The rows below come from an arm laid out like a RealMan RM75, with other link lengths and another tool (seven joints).
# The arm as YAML. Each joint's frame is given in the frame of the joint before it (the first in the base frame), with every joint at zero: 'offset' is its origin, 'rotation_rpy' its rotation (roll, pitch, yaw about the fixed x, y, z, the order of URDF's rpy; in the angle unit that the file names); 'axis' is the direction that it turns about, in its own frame. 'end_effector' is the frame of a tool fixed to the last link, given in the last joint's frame.
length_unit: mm
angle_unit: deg
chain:
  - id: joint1
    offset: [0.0, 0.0, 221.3]
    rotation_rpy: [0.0, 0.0, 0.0]
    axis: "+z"
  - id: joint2
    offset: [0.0, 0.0, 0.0]
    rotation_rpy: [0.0, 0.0, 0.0]
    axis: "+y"
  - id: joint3
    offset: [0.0, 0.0, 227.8]
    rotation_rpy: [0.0, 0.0, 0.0]
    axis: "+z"
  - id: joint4
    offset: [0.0, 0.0, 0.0]
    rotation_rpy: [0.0, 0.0, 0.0]
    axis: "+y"
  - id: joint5
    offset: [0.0, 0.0, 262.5]
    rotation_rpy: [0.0, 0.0, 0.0]
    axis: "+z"
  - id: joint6
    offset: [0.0, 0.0, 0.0]
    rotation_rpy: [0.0, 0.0, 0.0]
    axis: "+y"
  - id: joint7
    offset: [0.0, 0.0, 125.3]
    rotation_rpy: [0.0, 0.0, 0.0]
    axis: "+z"
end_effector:
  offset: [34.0, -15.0, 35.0]
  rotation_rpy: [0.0, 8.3, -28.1]
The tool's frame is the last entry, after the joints.
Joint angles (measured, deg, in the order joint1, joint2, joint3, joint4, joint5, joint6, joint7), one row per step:
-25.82, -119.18, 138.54, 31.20, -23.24, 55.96, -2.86
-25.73, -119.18, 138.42, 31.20, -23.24, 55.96, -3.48
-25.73, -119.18, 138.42, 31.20, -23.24, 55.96, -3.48
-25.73, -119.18, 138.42, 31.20, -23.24, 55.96, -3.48
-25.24, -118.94, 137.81, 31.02, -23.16, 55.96, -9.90
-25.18, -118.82, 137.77, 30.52, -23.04, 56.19, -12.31
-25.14, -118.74, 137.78, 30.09, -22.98, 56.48, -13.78
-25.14, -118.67, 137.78, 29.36, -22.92, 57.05, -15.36
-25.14, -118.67, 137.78, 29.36, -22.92, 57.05, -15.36
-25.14, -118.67, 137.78, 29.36, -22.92, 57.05, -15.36
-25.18, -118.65, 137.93, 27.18, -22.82, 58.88, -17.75
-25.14, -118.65, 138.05, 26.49, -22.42, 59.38, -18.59
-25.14, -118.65, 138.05, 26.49, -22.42, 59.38, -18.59
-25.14, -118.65, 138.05, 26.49, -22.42, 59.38, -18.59
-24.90, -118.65, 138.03, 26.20, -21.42, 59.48, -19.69
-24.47, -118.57, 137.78, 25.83, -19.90, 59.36, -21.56
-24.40, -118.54, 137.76, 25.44, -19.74, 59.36, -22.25
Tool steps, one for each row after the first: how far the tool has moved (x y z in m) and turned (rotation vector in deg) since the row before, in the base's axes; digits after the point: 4 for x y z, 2 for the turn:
-0.0009, 0.0004, 0.0006, -0.23, -0.49, 0.44
0.0000, 0.0000, 0.0000, 0.00, 0.00, 0.00
0.0000, 0.0000, 0.0000, 0.00, 0.00, 0.00
-0.0087, 0.0039, 0.0045, -2.77, -4.43, 3.81
-0.0047, 0.0009, 0.0014, -1.10, -1.34, 1.24
-0.0034, 0.0003, 0.0011, -0.63, -0.80, 0.73
-0.0044, 0.0003, 0.0016, -0.58, -0.84, 0.74
0.0000, 0.0000, 0.0000, 0.00, 0.00, 0.00
0.0000, 0.0000, 0.0000, 0.00, 0.00, 0.00
-0.0104, -0.0012, 0.0036, -0.69, -1.06, 0.97
-0.0033, -0.0013, 0.0001, -0.51, -0.12, 0.15
0.0000, 0.0000, 0.0000, 0.00, 0.00, 0.00
0.0000, 0.0000, 0.0000, 0.00, 0.00, 0.00
-0.0024, -0.0020, -0.0014, -0.94, -0.10, 0.15
-0.0049, -0.0021, -0.0014, -1.41, -0.18, 0.67
-0.0031, -0.0002, 0.0002, -0.38, -0.08, 0.54

